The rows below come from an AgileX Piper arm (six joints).
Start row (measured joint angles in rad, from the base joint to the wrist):
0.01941, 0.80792, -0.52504, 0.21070, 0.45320, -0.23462
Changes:
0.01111, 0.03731, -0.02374, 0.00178, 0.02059, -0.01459
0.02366, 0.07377, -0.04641, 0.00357, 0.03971, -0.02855
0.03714, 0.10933, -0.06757, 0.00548, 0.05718, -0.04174
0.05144, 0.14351, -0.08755, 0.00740, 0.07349, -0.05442
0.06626, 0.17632, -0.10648, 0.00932, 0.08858, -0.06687
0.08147, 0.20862, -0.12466, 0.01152, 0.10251, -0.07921
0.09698, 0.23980, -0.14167, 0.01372, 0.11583, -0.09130
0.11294, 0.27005, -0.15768, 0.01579, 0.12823, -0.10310
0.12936, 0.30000, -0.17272, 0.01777, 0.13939, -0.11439
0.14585, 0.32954, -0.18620, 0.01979, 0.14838, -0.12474
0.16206, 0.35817, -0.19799, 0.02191, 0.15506, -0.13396
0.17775, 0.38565, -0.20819, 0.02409, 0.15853, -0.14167
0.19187, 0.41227, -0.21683, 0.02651, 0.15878, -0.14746
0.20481, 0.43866, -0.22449, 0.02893, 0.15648, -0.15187
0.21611, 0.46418, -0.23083, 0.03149, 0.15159, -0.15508
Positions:
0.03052, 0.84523, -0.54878, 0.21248, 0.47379, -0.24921
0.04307, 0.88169, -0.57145, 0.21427, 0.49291, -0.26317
0.05655, 0.91725, -0.59261, 0.21618, 0.51038, -0.27636
0.07085, 0.95143, -0.61259, 0.21810, 0.52669, -0.28904
0.08567, 0.98424, -0.63152, 0.22002, 0.54178, -0.30149
0.10088, 1.01654, -0.64970, 0.22222, 0.55571, -0.31383
0.11639, 1.04772, -0.66671, 0.22442, 0.56903, -0.32592
0.13235, 1.07797, -0.68272, 0.22649, 0.58143, -0.33772
0.14877, 1.10792, -0.69776, 0.22847, 0.59259, -0.34901
0.16526, 1.13746, -0.71124, 0.23049, 0.60158, -0.35936
0.18147, 1.16609, -0.72303, 0.23261, 0.60826, -0.36858
0.19716, 1.19357, -0.73323, 0.23479, 0.61173, -0.37629
0.21128, 1.22019, -0.74187, 0.23721, 0.61198, -0.38208
0.22422, 1.24658, -0.74953, 0.23963, 0.60968, -0.38649
0.23552, 1.27210, -0.75587, 0.24219, 0.60479, -0.38970

